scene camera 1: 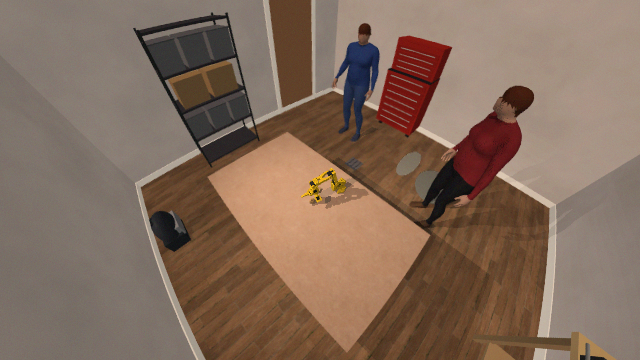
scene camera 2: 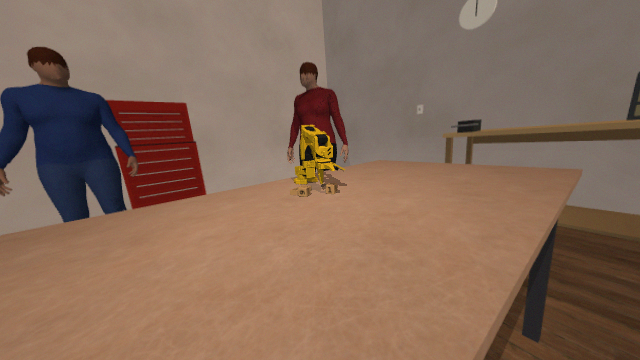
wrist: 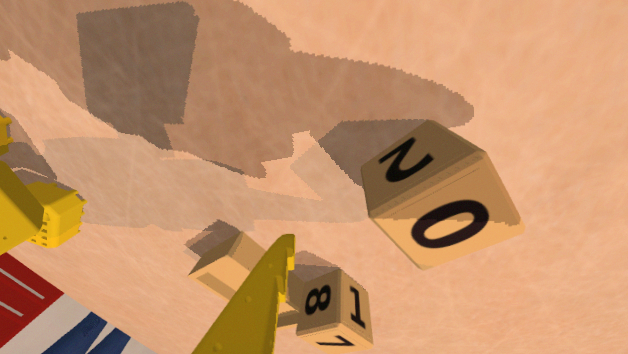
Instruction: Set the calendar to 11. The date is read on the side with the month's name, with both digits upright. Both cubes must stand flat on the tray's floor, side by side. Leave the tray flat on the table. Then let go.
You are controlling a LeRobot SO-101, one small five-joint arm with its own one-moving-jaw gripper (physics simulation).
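Note:
The nearer wooden cube (wrist: 440, 200) (scene camera 2: 330, 189) appears to rest on the table, apart from the tray. In the wrist view it shows 2 and 0; scene camera 2 shows a 1 on it. The other cube (wrist: 334, 312) (scene camera 2: 303, 192) shows 8, 1 and 7 in the wrist view. It is at the right end of the pale wooden tray (wrist: 212, 277) (scene camera 2: 294, 191); whether it is inside is unclear. The jaw hides part of the tray. My gripper (scene camera 1: 310, 198) (scene camera 2: 333, 177) is fully open and empty; its fixed jaw (wrist: 260, 295) shows between the camera and the tray.
The yellow arm (scene camera 1: 325, 177) (scene camera 2: 316, 140) stands on the long table (scene camera 1: 320, 250) (scene camera 2: 300, 270). A person in blue (scene camera 1: 361, 65) (scene camera 2: 75, 130), a person in red (scene camera 1: 487, 145) (scene camera 2: 320, 107) and a red tool cabinet (scene camera 1: 410, 95) (scene camera 2: 162, 170) are beyond the table.

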